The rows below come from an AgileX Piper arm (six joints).
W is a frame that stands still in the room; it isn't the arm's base.
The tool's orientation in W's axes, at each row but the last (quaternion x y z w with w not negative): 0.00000, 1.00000, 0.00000, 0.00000; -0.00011, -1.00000, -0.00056, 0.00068; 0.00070, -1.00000, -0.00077, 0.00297; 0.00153, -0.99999, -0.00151, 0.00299; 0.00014, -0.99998, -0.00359, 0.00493; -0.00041, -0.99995, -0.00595, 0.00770; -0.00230, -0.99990, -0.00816, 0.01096
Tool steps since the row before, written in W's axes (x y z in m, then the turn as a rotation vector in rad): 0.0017, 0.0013, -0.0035, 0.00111, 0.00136, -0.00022; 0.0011, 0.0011, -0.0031, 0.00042, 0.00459, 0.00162; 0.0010, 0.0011, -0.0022, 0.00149, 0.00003, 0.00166; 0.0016, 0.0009, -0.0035, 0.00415, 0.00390, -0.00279; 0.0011, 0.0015, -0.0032, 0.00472, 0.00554, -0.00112; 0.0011, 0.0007, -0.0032, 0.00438, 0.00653, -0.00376; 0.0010, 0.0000, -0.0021, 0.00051, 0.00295, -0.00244
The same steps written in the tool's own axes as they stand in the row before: -0.0017, 0.0013, 0.0035, -0.00111, 0.00136, 0.00022; -0.0011, 0.0011, 0.0031, -0.00042, 0.00459, -0.00162; -0.0010, 0.0011, 0.0022, -0.00148, 0.00003, -0.00167; -0.0016, 0.0009, 0.0035, -0.00418, 0.00388, 0.00278; -0.0011, 0.0015, 0.0032, -0.00473, 0.00553, 0.00111; -0.0011, 0.0007, 0.0032, -0.00443, 0.00649, 0.00377; -0.0010, 0.0000, 0.0021, -0.00055, 0.00291, 0.00248
